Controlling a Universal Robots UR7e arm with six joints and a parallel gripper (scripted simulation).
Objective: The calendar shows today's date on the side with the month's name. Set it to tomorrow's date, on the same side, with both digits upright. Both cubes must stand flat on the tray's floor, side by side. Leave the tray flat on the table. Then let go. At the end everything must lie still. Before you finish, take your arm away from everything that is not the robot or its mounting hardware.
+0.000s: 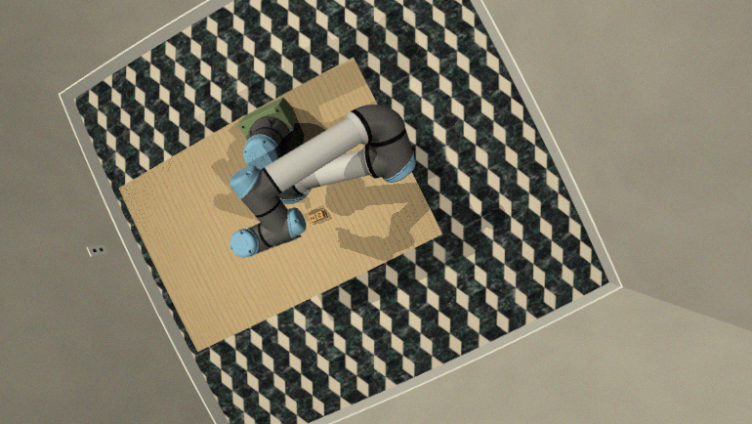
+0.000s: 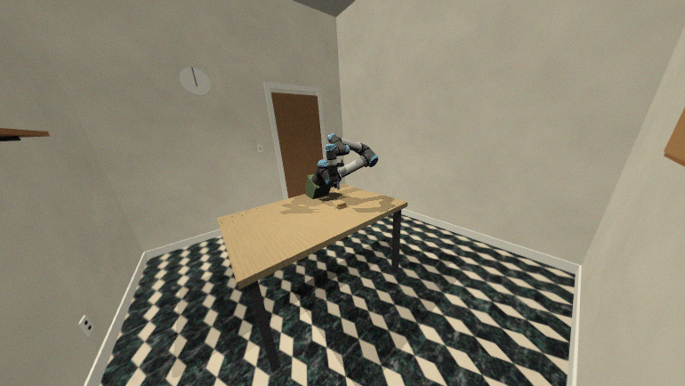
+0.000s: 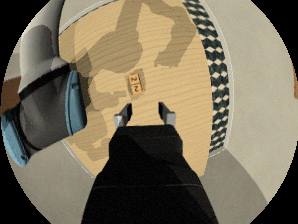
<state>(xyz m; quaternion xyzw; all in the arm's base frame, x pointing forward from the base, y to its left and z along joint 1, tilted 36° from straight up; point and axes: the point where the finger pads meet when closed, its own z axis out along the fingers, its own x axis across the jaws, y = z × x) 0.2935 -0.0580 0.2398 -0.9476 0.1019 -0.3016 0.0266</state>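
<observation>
Right now the wooden cube is 18 cm below my hand, 3 cm to the left of it and 2 cm behind it. Also, from my hand: wooden tray 19 cm below, 5 cm to the left, 2 cm behind.
</observation>
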